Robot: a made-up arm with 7 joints. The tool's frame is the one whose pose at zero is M.
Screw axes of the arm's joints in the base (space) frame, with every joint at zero. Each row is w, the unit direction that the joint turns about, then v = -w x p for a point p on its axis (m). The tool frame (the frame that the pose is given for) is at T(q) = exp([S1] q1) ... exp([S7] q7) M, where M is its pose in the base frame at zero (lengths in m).
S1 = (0, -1, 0, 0.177, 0, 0)
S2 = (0, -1, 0, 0.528, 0, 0.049)
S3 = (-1, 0, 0, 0, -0.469, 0.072)
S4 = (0, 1, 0, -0.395, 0, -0.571)
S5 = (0, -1, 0, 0.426, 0, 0.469)
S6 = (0, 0, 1, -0.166, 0.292, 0)
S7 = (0, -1, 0, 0.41, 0, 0.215)
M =
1 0 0 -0.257
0 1 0 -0.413
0 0 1 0.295
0 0 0 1
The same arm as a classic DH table. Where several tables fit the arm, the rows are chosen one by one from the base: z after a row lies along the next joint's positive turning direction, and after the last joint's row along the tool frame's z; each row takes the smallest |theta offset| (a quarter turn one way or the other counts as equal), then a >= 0, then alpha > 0; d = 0 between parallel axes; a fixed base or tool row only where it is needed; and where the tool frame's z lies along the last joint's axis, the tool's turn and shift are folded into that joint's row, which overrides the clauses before.
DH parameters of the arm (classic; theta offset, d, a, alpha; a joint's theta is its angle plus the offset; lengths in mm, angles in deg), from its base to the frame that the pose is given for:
base (fixed): 0 177 0 90
joint 1: -82.05 0 -354.4 0
joint 2: -7.95 -72 59 90
joint 3: 0 522 74 90
joint 4: 73.09 0 -106.6 180
joint 5: -16.91 238 -177 90
joint 6: 0 -16 -77 -90
joint 7: 0 247 42 90
tool (fixed): 180 -115 0 0

